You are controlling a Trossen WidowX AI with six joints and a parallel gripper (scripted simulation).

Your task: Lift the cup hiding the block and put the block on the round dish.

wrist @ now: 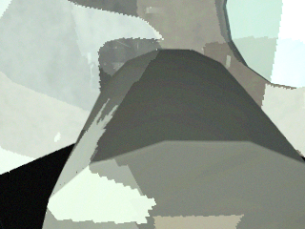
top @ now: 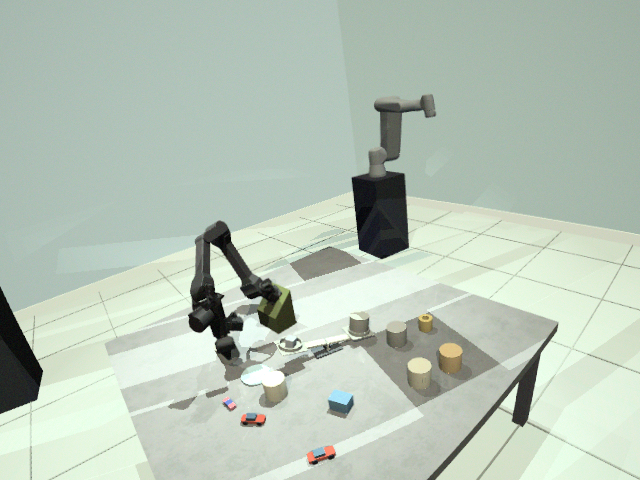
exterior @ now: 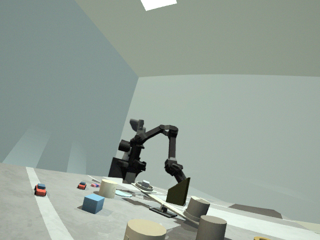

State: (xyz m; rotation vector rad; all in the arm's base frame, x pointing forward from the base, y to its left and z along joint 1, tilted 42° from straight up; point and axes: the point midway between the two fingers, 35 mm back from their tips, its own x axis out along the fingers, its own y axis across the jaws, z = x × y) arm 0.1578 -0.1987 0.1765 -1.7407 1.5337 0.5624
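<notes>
Now: gripper tip 120 mm short of the grey block, 190 mm to the right of it and 20 mm below it. Round my gripper tip: blue cube (390 mm ahead, 200 mm to the left, 40 mm below); then small balance (130 mm ahead, 320 mm to the left, 30 mm below); then round dish (90 mm ahead, 60 mm to the left, 60 mm below).
</notes>
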